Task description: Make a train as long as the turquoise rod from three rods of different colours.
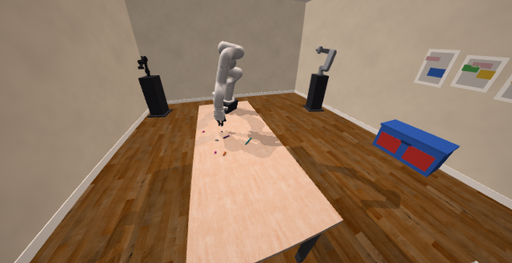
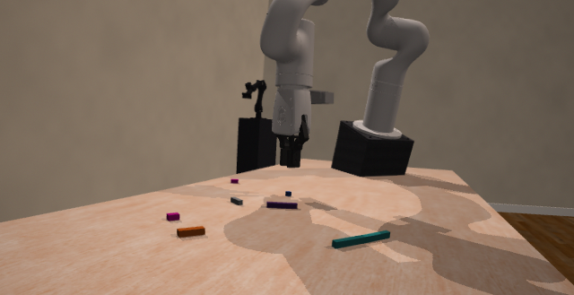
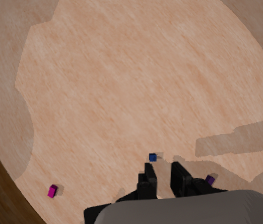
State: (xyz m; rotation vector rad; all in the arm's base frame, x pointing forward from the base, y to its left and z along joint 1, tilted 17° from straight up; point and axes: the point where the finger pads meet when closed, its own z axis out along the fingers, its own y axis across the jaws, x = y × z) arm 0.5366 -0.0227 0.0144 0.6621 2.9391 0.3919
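My gripper is now 8 cm above the blue rod. Also, from my hand: turquoise rod (17 cm ahead, 26 cm to the left, 8 cm below); then grey rod (14 cm ahead, 3 cm to the right, 8 cm below); then purple rod (10 cm ahead, 5 cm to the left, 8 cm below).
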